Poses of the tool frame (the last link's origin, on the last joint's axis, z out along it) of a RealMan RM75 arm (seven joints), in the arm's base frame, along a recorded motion.
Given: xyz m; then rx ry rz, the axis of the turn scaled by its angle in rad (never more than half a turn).
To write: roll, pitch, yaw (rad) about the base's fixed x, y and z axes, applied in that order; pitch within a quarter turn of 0, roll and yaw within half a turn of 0; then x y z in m. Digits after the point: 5 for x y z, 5 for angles.
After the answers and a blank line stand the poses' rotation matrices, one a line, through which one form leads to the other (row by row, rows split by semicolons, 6 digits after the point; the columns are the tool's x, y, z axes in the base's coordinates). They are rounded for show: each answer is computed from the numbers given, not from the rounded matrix.
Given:
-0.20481, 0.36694, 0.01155, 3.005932, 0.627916, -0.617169
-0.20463, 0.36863, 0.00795, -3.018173, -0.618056, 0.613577
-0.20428, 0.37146, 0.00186, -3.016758, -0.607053, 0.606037
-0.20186, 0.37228, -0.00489, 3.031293, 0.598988, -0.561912
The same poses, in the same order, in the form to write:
-3.06584, 0.38986, 0.42683, -0.20481, 0.36694, 0.01155
-3.05828, 0.38470, 0.42021, -0.20463, 0.36863, 0.00795
-3.05551, 0.37977, 0.41371, -0.20428, 0.37146, 0.00186
-3.06984, 0.35286, 0.40297, -0.20186, 0.37228, -0.00489

0.841978 0.386613 -0.376302; 0.382919 -0.919581 -0.087993; -0.380059 -0.070005 -0.922309
0.846274 0.378022 -0.375392; 0.378132 -0.922578 -0.076591; -0.375282 -0.077131 -0.923696
0.850398 0.371332 -0.372741; 0.373362 -0.925060 -0.069748; -0.370707 -0.079854 -0.925311
0.863224 0.368356 -0.345194; 0.367995 -0.927247 -0.069222; -0.345579 -0.067275 -0.935975

